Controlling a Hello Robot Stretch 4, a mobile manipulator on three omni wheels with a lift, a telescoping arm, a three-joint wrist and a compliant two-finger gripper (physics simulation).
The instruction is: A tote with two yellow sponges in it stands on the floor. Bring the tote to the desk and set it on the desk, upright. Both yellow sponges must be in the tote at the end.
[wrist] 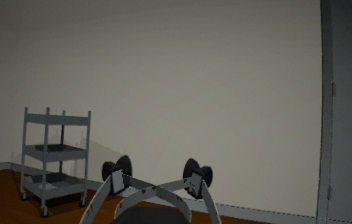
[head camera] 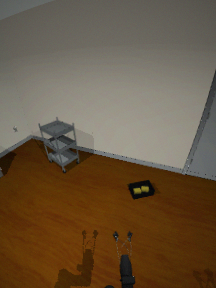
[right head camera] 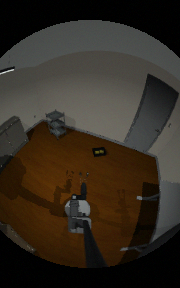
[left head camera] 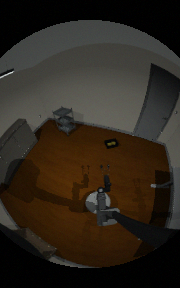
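Note:
The black tote stands upright on the wooden floor near the far wall. Two yellow sponges lie side by side inside it: a left sponge and a right sponge. My gripper is open and empty, with its fingertips apart. It is in front of the robot, on the near side of the tote and apart from it. The tote does not show in the wrist view. The desk shows in part at the right edge of the right head view.
A grey three-shelf cart stands by the far wall, left of the tote. A grey door is at the right. A grey cabinet stands at the left.

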